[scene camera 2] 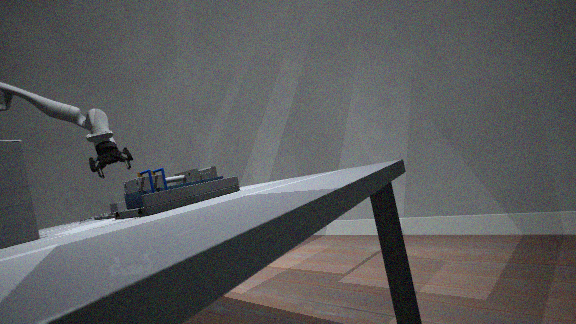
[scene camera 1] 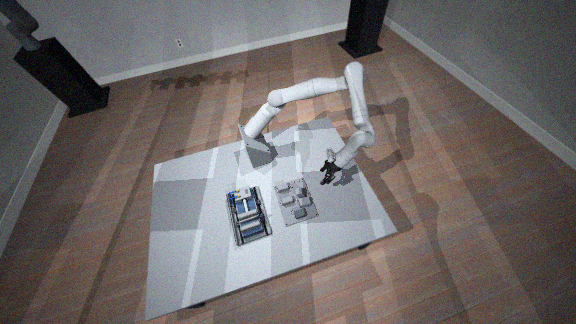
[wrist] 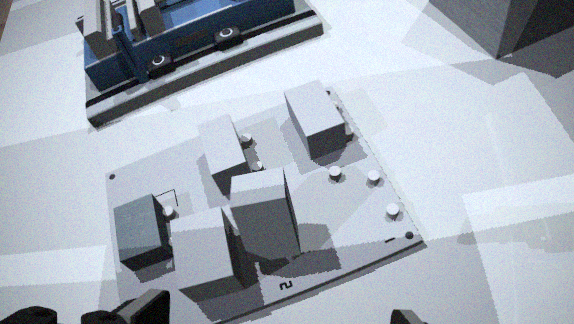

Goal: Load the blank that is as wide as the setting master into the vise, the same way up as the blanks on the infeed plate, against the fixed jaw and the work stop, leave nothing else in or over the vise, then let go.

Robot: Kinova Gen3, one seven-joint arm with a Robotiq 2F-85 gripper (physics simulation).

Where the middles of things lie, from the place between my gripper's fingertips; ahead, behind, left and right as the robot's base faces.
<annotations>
The infeed plate (scene camera 1: 310, 211) lies 16 cm to the right of my hand and 16 cm below it. From my hand the other things lie so: blue vise bed (wrist: 164, 43) (43 cm to the right, 12 cm below, 3 cm behind).
</annotations>
